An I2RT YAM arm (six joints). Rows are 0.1 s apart.
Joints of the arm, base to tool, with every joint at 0 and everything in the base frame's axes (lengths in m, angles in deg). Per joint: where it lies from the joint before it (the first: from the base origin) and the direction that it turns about. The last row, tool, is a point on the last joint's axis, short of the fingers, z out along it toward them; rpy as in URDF.
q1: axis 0 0 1 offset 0.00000 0.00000 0.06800
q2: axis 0 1 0 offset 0.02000 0.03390 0.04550
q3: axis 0 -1 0 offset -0.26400 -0.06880 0.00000
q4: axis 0 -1 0 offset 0.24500 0.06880 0.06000
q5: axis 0 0 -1 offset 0.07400 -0.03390 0.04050
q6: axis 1 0 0 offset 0.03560 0.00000 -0.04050
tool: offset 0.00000 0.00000 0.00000 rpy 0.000 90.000 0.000
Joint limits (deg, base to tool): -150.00..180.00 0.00..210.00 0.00..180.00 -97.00..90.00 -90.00..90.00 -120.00..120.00
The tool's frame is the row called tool.
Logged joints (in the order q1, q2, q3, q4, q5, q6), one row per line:
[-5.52 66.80 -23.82 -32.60 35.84 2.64]
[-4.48 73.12 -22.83 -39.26 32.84 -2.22]
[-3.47 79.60 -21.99 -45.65 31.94 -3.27]
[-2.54 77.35 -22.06 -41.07 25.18 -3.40]
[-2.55 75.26 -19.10 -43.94 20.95 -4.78]
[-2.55 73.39 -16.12 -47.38 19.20 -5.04]
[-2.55 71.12 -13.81 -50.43 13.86 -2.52]
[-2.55 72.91 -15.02 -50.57 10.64 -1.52]
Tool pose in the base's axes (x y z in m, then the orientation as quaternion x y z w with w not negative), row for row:
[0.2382 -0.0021 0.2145 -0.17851 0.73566 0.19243 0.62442]
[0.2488 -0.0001 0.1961 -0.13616 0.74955 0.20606 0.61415]
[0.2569 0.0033 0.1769 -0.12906 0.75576 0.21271 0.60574]
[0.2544 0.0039 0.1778 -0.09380 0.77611 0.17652 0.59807]
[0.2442 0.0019 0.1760 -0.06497 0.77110 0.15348 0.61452]
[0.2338 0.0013 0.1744 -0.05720 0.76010 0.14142 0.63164]
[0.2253 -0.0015 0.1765 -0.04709 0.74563 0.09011 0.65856]
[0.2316 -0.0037 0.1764 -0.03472 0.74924 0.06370 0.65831]
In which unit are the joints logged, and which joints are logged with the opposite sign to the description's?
The joints are logged in degrees. Opposite sign: q3, q4, q5, q6.
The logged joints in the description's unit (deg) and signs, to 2 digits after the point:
[-5.52 66.80 23.82 32.60 -35.84 -2.64]
[-4.48 73.12 22.83 39.26 -32.84 2.22]
[-3.47 79.60 21.99 45.65 -31.94 3.27]
[-2.54 77.35 22.06 41.07 -25.18 3.40]
[-2.55 75.26 19.10 43.94 -20.95 4.78]
[-2.55 73.39 16.12 47.38 -19.20 5.04]
[-2.55 71.12 13.81 50.43 -13.86 2.52]
[-2.55 72.91 15.02 50.57 -10.64 1.52]

